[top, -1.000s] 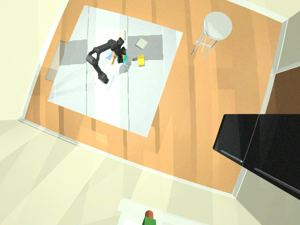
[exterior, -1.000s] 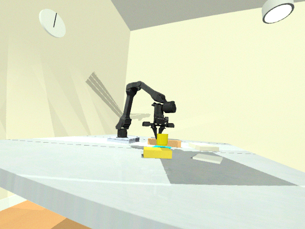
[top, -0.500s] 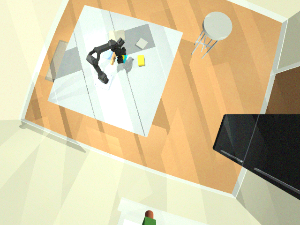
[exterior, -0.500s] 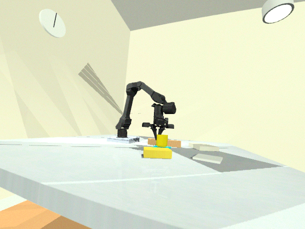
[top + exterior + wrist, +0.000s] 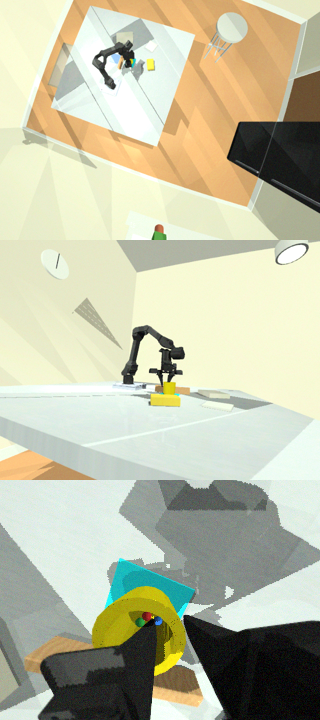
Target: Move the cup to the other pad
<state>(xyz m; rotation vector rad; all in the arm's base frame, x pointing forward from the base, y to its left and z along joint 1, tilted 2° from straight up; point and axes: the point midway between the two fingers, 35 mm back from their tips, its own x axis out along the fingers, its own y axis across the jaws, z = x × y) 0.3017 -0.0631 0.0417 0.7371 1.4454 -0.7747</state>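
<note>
Right now my gripper tip is 2 cm short of the yellow cup, 1 cm to the right of it and 1 cm above it. Round my gripper tip: blue pad 19 cm to the left, 5 cm below; then cyan pad 5 cm below, 2 cm to the left, 2 cm ahead; then wooden bar 11 cm to the left, 3 cm below, 1 cm ahead.
</note>
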